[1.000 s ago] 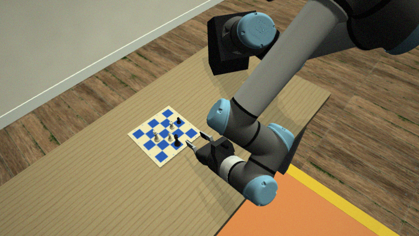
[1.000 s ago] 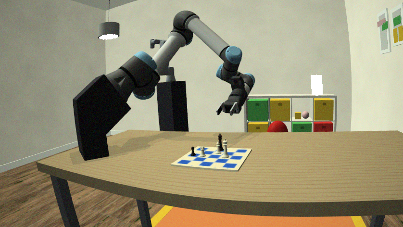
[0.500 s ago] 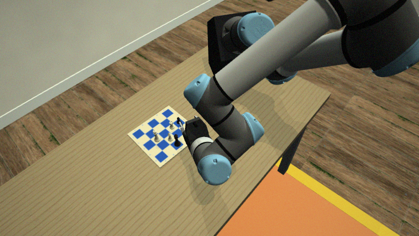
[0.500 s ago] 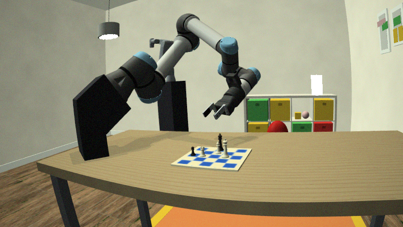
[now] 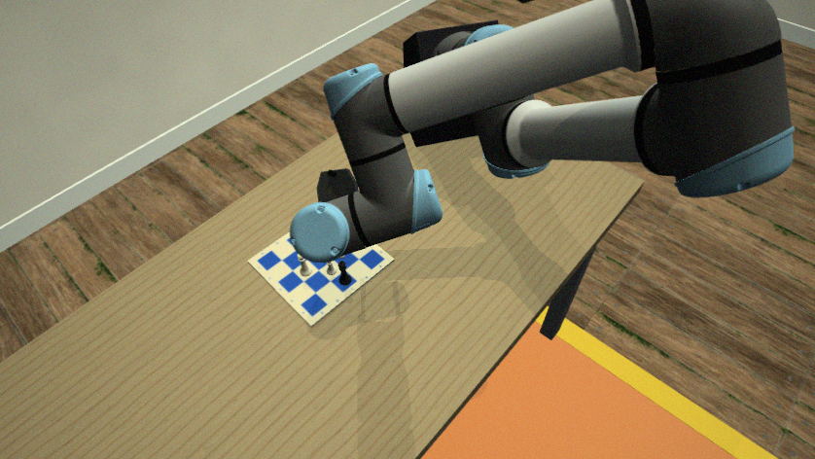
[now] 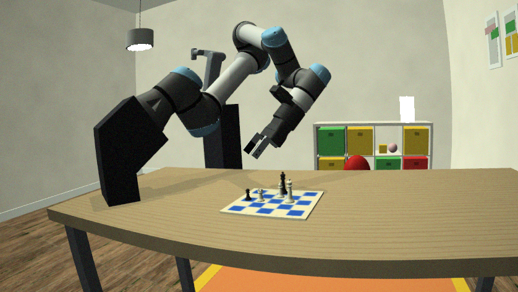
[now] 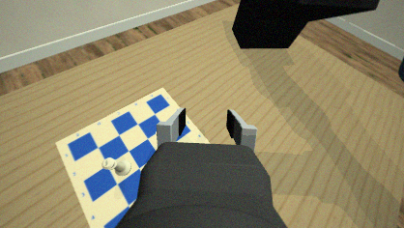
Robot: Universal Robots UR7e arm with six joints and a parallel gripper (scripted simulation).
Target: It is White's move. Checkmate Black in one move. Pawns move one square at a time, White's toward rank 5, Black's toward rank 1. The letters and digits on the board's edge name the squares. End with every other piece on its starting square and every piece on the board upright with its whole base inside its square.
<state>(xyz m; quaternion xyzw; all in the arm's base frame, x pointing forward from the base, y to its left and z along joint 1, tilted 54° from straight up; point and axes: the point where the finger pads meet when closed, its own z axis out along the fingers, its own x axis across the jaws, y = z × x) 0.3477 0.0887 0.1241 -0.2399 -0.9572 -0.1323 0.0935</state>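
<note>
Right now my hand is 2 cm short of the black pawn, 6 cm to the left of it and 12 cm above it. Round my hand: blue-and-cream chessboard (9 cm ahead, 3 cm to the right, 13 cm below); black king (7 cm ahead, 4 cm to the left, 10 cm below); tall white piece (13 cm ahead, 2 cm to the right, 10 cm below).
</note>
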